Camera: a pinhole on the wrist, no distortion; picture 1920 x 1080 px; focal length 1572.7 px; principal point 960.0 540.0 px. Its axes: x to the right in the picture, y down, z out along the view. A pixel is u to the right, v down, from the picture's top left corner.
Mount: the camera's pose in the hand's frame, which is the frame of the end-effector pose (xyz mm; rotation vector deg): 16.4 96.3 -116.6 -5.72 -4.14 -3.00
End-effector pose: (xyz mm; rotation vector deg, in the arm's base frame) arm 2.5 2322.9 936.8 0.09 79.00 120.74
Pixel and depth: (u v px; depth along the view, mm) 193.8 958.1 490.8
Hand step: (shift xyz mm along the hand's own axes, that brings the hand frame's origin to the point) -248.6 287.4 339.9
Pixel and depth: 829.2 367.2 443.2
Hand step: -53.8 94.7 325.2
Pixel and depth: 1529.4 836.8 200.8
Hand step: 77.0 150.8 84.4
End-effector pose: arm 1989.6 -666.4 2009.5 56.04 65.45 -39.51
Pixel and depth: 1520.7 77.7 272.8
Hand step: 89.9 39.6 169.2
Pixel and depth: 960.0 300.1 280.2
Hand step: -5.4 82.2 165.6
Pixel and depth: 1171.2 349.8 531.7
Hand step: 47.0 82.9 422.7
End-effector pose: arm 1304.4 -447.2 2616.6 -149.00 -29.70 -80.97
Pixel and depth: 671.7 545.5 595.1
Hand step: -133.5 164.0 465.6
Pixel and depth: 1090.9 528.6 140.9
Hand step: 18.2 109.0 24.2
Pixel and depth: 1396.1 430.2 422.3
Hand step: 102.1 104.1 314.1
